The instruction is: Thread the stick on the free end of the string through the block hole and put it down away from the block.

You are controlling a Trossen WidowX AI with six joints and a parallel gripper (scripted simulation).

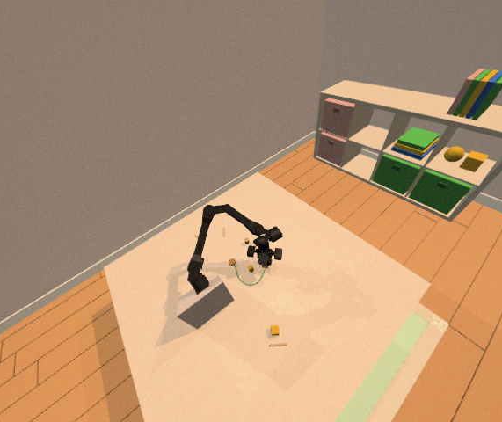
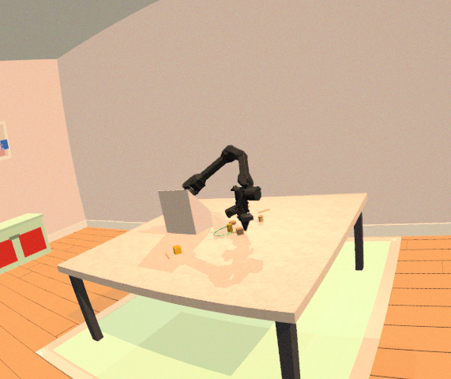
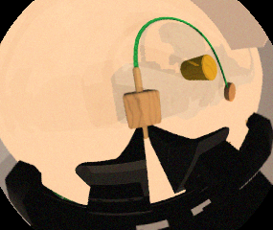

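My gripper tip is now 20 mm past the wooden block and 20 mm to the left of it. Also, from my gripper tip: thin wooden stick: 30 mm behind, 30 mm to the right, 10 mm above; wooden cylinder: 10 mm behind, 180 mm to the left; yellow cylinder: 100 mm behind, 10 mm to the left, 10 mm above.
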